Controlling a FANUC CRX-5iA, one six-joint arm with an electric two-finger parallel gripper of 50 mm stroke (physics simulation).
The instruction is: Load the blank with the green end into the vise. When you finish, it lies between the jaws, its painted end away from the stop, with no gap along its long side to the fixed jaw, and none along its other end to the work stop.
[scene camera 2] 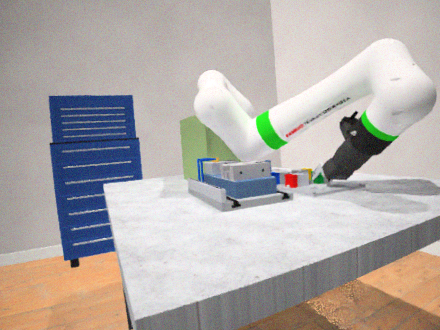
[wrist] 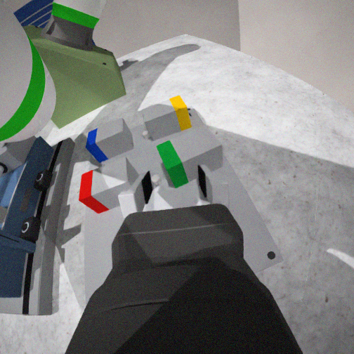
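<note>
The blank with the green end (scene camera 2: 318, 178) (wrist: 172, 164) lies on a light grey plate (wrist: 257, 245), its grey body running to the right of its green end in the wrist view. My gripper (wrist: 174, 177) is open and empty; its black-padded fingertips stand apart on either side of the green end in that view, without gripping it. The exact height of the fingertips over the blank is hard to tell. The vise (scene camera 2: 250, 187) (wrist: 9, 265), blue with grey jaws, stands beside the plate, at the left edge of the wrist view. The space between its jaws is hidden in the scene view.
Blanks with a red end (scene camera 2: 291, 181) (wrist: 87, 187), a blue end (scene camera 2: 275, 177) (wrist: 95, 145) and a yellow end (wrist: 180, 112) lie near the green one. A pale green block-shaped object (scene camera 2: 193, 145) (wrist: 85, 75) stands behind the vise. A blue cabinet (scene camera 2: 95, 175) stands beyond the table.
</note>
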